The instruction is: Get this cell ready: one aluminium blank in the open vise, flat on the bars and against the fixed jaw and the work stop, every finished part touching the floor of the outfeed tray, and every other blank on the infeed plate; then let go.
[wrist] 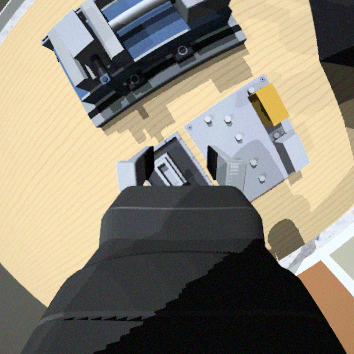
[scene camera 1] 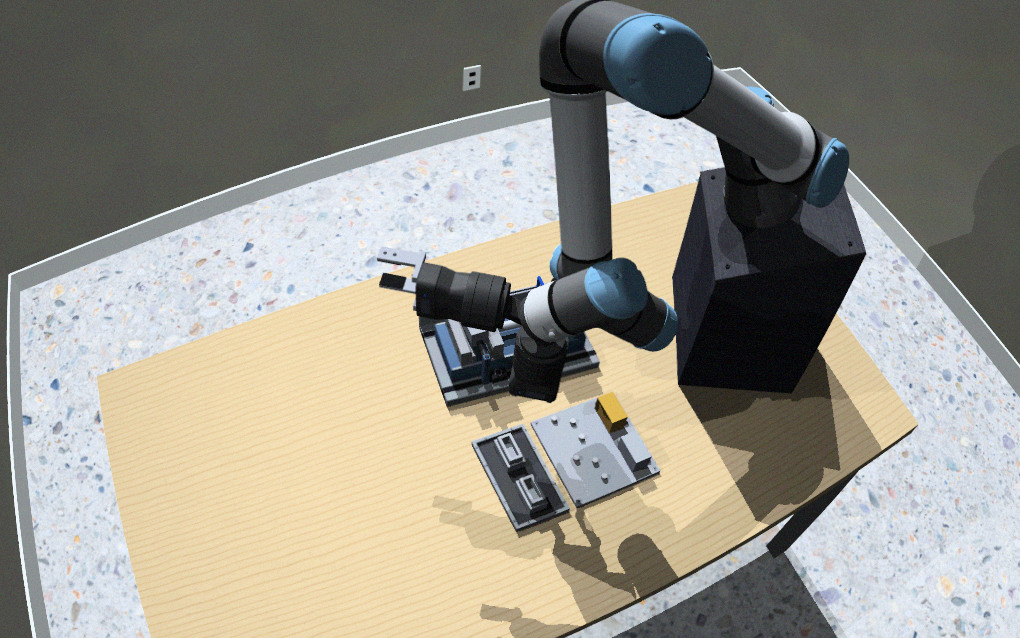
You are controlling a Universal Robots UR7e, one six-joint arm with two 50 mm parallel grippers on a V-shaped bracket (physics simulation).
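Seen in the pictures: hand, its tool point: (wrist: 180,160) (scene camera 1: 533,388); arm's base, origin of its link: (scene camera 1: 763,198).
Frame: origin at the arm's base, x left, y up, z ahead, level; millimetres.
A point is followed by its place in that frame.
My downward gripper (wrist: 180,161) @[x 58, y -192, z 500 mm] is open and empty, high above the outfeed tray (wrist: 201,167) @[x 112, y -341, z 498 mm] (scene camera 1: 494,479) @[x 113, y -340, z 593 mm]; its fingertips are hidden in the scene view. The bracket's other gripper (scene camera 1: 389,269) points left, open and empty. The vise (wrist: 156,44) @[x -78, y -293, z 434 mm] (scene camera 1: 464,370) @[x -90, y -301, z 548 mm] holds an aluminium blank (wrist: 72,36) @[x -134, y -237, z 508 mm] between its jaws, beside the fixed jaw; its seating on the bars and contact with the stop cannot be told. Finished parts, one (scene camera 1: 508,449) @[x 77, y -326, z 547 mm] (wrist: 170,169) @[x 76, y -312, z 537 mm] and another (scene camera 1: 532,492) @[x 171, y -326, z 552 mm], lie in the tray. A grey blank (scene camera 1: 635,451) @[x 192, y -308, z 359 mm] (wrist: 296,152) @[x 184, y -309, z 352 mm] sits on the infeed plate (scene camera 1: 560,451) @[x 114, y -344, z 462 mm] (wrist: 210,142) @[x 87, y -344, z 459 mm].
A yellow block (scene camera 1: 612,410) @[x 99, y -309, z 350 mm] (wrist: 273,104) @[x 94, y -309, z 345 mm] stands at the infeed plate's corner near the arm base (scene camera 1: 752,323) @[x 144, y -147, z 101 mm]. Several short pins rise from the plate. The outfeed tray lies beside it, with the vise behind both. The arm hides part of the vise in the scene view.
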